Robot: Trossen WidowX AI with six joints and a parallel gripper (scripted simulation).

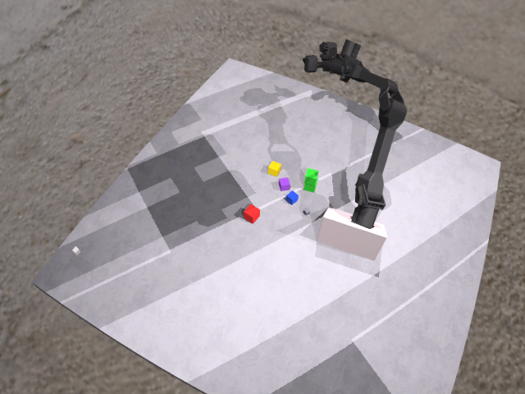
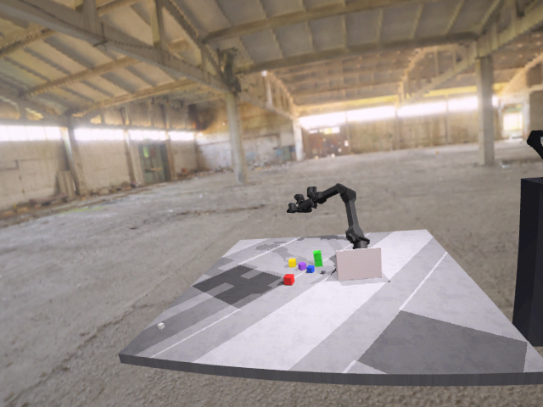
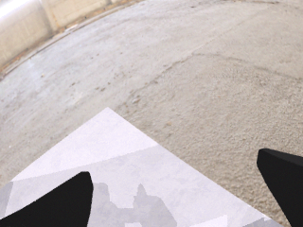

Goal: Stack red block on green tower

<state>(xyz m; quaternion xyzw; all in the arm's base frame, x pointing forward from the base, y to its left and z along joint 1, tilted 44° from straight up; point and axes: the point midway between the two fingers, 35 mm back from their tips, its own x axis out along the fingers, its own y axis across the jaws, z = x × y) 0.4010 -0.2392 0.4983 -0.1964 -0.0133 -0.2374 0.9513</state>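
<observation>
Right now the red block is 640 mm to the left of my gripper tip, 190 mm below it and 120 mm behind it. The rest, counted from my gripper tip: yellow block (430 mm to the left, 190 mm below, 90 mm behind); purple block (470 mm to the left, 190 mm below, 150 mm behind); blue block (500 mm to the left, 200 mm behind, 190 mm below).
</observation>
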